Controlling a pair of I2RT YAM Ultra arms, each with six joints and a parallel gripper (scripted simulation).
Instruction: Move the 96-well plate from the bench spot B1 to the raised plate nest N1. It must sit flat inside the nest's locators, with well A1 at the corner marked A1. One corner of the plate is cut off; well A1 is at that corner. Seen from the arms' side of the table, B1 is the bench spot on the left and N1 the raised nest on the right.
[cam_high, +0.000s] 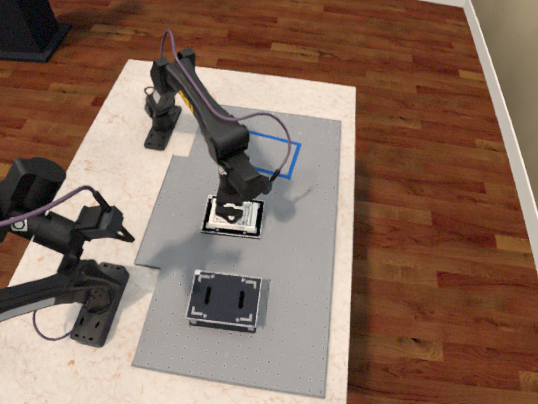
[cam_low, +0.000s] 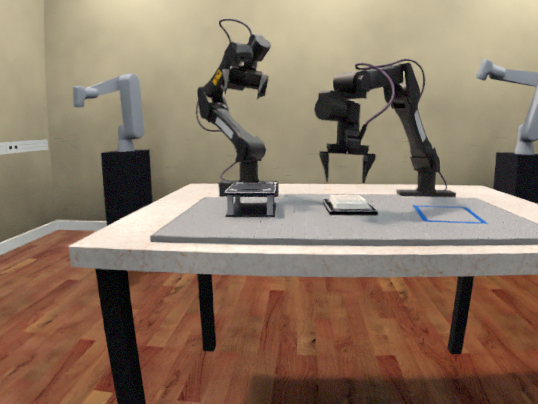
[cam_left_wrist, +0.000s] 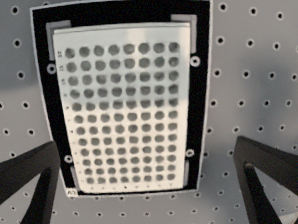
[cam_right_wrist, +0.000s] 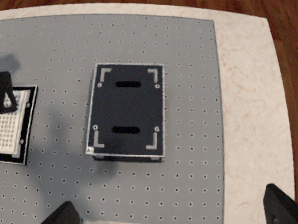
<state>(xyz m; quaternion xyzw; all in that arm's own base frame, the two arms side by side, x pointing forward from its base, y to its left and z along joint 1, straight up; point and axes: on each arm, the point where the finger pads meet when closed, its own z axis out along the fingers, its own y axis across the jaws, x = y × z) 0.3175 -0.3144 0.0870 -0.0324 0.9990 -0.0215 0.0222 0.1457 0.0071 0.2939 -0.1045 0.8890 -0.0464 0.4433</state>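
The white 96-well plate is 140 mm ahead of my right hand, 290 mm to the left of it and 300 mm below it. The rest, counted from my right hand: A1 mark: 80 mm ahead, 100 mm to the left, 260 mm below.
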